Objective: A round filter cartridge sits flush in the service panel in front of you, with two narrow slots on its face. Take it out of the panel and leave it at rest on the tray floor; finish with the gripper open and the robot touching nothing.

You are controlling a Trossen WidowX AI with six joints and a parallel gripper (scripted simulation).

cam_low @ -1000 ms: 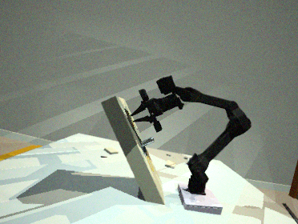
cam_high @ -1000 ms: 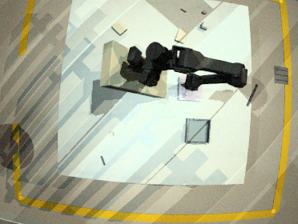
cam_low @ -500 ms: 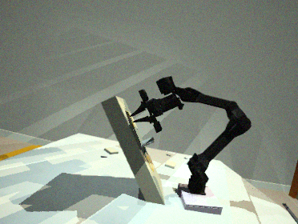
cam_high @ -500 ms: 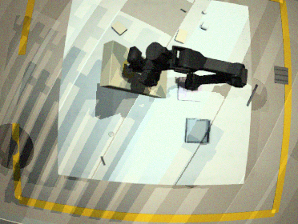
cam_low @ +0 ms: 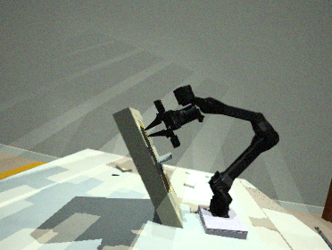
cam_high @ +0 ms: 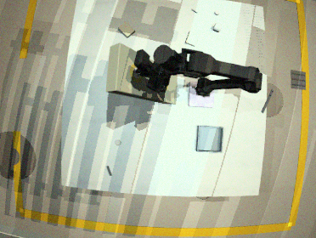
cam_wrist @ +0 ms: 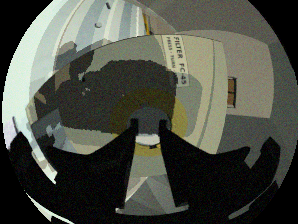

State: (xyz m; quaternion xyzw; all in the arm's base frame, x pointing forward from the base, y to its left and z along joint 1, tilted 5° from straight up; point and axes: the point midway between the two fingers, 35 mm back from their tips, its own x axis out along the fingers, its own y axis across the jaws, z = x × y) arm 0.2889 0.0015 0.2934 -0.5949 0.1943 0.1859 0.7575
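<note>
Now: the round filter cartridge 20 mm ahead of my gripper tip and 10 mm below it. Also, from my gripper tip: tray (410 mm behind, 270 mm to the left, 270 mm below).
</note>
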